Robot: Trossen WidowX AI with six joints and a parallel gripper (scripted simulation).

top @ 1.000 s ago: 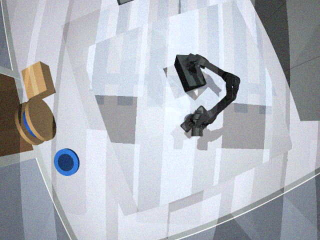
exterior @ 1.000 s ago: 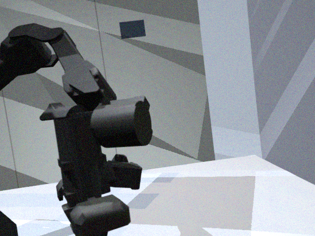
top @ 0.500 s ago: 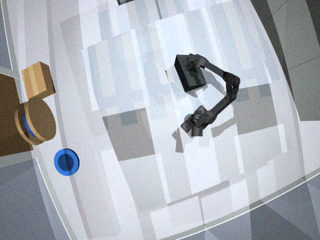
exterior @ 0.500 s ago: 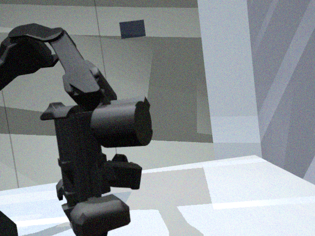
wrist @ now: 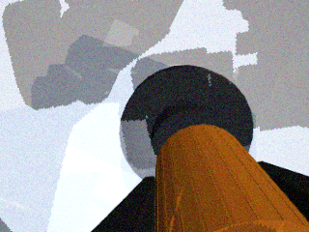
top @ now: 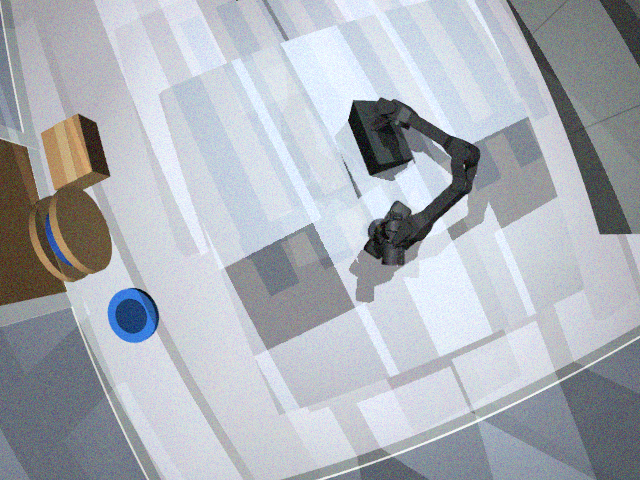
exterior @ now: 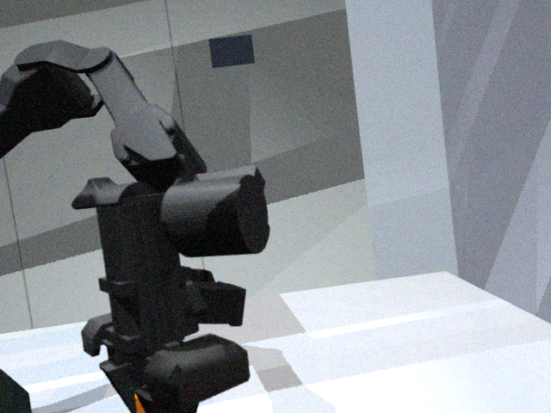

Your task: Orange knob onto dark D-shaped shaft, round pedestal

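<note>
My gripper tip is now 20 mm below the orange knob. Also, from my gripper tip: dark shaft 40 mm below.
</note>
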